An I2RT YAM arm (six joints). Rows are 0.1 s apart.
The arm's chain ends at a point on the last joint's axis. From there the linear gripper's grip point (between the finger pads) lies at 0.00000 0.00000 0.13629 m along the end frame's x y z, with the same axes.
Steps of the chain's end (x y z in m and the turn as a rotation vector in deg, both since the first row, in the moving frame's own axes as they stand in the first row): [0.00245 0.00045 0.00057 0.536 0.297 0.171]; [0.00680 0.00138 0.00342 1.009 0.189 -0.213]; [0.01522 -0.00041 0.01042 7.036 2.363 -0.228]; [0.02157 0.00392 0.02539 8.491 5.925 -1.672]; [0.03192 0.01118 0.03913 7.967 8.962 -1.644]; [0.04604 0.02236 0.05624 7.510 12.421 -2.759]
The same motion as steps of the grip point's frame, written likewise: [0.00316 -0.00082 0.00056 0.536 0.297 0.171]; [0.00725 -0.00102 0.00340 1.009 0.189 -0.213]; [0.02079 -0.01711 0.00928 7.036 2.363 -0.228]; [0.03529 -0.01637 0.02317 8.491 5.925 -1.672]; [0.05281 -0.00794 0.03616 7.967 8.962 -1.644]; [0.07483 0.00399 0.05189 7.510 12.421 -2.759]
